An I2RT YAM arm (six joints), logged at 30 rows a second.
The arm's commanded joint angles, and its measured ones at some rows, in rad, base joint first. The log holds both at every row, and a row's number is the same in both.
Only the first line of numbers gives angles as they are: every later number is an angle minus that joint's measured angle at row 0.
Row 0, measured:
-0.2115 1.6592 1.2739 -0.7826 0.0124 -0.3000
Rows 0 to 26, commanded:
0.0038 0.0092 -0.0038 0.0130 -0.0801 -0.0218
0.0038 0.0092 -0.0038 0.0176 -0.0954 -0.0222
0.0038 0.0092 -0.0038 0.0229 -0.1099 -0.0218
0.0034 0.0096 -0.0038 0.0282 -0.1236 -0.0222
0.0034 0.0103 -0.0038 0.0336 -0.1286 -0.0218
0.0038 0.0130 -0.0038 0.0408 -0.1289 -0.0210
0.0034 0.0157 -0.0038 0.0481 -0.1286 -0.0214
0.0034 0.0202 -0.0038 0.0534 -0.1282 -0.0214
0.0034 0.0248 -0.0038 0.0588 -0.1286 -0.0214
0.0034 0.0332 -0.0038 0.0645 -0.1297 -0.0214
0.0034 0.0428 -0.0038 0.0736 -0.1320 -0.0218
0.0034 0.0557 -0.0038 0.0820 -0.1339 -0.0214
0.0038 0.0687 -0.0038 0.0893 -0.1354 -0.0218
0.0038 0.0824 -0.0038 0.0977 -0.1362 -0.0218
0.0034 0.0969 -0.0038 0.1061 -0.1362 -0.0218
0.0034 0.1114 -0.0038 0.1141 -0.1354 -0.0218
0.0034 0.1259 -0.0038 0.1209 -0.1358 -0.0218
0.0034 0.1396 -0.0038 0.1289 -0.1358 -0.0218
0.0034 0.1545 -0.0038 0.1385 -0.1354 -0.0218
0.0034 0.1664 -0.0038 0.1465 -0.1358 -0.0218
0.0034 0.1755 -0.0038 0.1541 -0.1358 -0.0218
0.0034 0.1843 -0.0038 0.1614 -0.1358 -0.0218
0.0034 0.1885 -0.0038 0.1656 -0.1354 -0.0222
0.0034 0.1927 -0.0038 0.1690 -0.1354 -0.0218
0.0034 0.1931 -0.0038 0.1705 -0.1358 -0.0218
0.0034 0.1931 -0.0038 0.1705 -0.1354 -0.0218
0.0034 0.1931 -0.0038 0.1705 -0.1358 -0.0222
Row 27, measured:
0.0000 0.1831 0.0000 0.1637 -0.1152 -0.0153
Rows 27 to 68, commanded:
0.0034 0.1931 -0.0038 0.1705 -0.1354 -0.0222
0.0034 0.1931 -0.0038 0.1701 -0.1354 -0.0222
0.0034 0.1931 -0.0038 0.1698 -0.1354 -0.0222
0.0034 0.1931 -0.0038 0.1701 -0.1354 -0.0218
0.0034 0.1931 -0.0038 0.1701 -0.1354 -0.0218
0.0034 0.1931 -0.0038 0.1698 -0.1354 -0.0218
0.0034 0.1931 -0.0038 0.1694 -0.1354 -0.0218
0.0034 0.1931 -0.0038 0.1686 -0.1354 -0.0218
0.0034 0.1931 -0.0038 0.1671 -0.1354 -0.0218
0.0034 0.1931 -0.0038 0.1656 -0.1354 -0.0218
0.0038 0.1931 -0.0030 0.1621 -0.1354 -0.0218
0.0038 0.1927 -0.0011 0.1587 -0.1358 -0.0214
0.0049 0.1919 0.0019 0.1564 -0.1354 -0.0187
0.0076 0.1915 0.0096 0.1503 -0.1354 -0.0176
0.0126 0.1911 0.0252 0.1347 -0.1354 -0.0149
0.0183 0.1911 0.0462 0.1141 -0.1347 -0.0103
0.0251 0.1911 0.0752 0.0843 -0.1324 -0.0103
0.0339 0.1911 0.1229 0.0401 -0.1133 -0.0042
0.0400 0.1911 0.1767 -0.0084 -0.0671 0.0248
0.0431 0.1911 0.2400 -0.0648 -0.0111 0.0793
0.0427 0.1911 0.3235 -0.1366 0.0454 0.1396
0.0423 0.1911 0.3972 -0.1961 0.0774 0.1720
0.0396 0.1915 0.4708 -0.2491 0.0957 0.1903
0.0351 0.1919 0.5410 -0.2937 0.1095 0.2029
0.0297 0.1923 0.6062 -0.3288 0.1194 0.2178
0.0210 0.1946 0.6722 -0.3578 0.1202 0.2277
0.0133 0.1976 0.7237 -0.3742 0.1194 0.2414
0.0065 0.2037 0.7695 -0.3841 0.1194 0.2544
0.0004 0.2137 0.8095 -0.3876 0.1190 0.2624
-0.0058 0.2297 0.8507 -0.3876 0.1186 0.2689
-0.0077 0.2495 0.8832 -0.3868 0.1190 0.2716
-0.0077 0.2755 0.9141 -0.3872 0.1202 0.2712
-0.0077 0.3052 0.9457 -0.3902 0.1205 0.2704
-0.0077 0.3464 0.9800 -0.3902 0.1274 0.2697
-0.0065 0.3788 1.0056 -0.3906 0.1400 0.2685
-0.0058 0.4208 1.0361 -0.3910 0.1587 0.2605
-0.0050 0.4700 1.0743 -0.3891 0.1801 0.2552
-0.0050 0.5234 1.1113 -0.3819 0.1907 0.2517
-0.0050 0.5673 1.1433 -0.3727 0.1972 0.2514
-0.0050 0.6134 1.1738 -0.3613 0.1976 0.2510
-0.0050 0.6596 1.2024 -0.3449 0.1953 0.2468
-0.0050 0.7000 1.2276 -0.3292 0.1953 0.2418
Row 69, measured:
-0.0092 0.5848 1.1658 -0.3418 0.1614 0.2327
